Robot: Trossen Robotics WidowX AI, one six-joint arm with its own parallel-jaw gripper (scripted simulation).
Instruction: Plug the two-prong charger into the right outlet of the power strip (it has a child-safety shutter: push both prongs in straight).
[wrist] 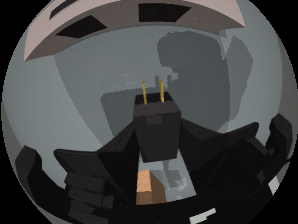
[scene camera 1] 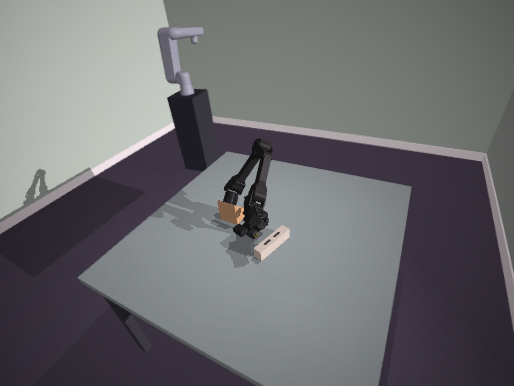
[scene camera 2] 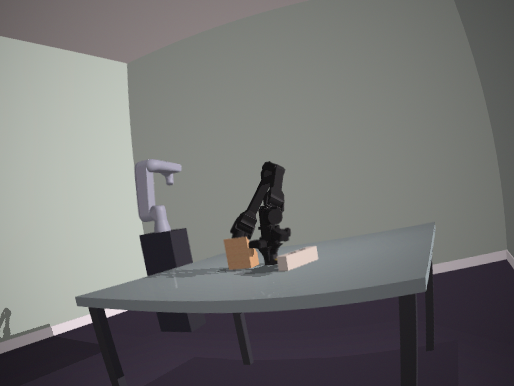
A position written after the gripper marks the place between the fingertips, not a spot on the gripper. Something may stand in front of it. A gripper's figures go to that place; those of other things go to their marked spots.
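Black two-prong charger (wrist: 157, 119), 7 cm from the lens. Gripper (wrist: 154, 121), 10 cm from the lens.
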